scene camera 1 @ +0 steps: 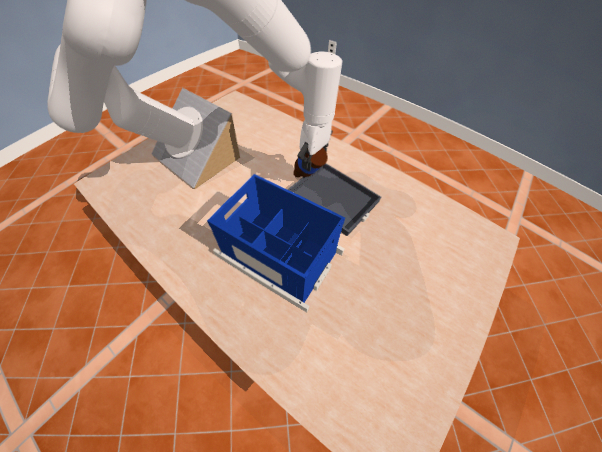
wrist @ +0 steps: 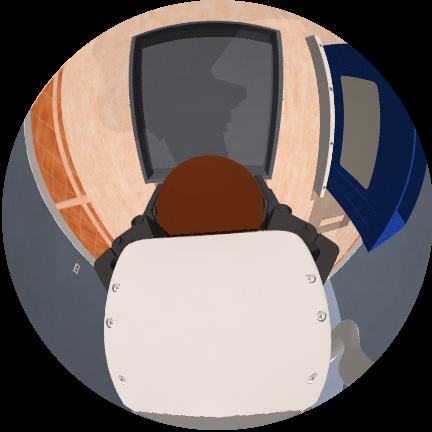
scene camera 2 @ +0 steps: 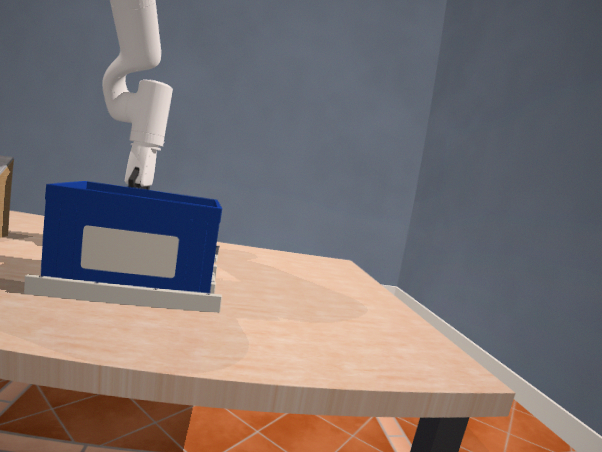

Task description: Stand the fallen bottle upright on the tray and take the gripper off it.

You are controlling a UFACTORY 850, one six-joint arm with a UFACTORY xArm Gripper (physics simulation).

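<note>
The brown bottle [scene camera 1: 317, 158] [wrist: 210, 205] with a blue label is held tilted, not upright. In scene camera 1 its neck points down and left, and its round base faces up and right; the base shows as a brown disc in the wrist view. My gripper [scene camera 1: 312, 160] [scene camera 2: 138, 187] [wrist: 209, 191] is shut on the bottle, one finger on each side. The dark grey tray [scene camera 1: 345, 192] [wrist: 190, 90] lies on the table; the bottle is at its edge nearest the arm's base. Whether they touch I cannot tell. The crate hides the bottle and tray in scene camera 2.
A blue crate [scene camera 1: 296, 286] [scene camera 2: 200, 250] [wrist: 397, 125] with dividers stands beside the tray. Pale rails [scene camera 1: 265, 284] [scene camera 2: 125, 295] [wrist: 328, 115] run along its sides. The arm's wedge-shaped mount [scene camera 1: 217, 157] is on the table at the upper left in scene camera 1.
</note>
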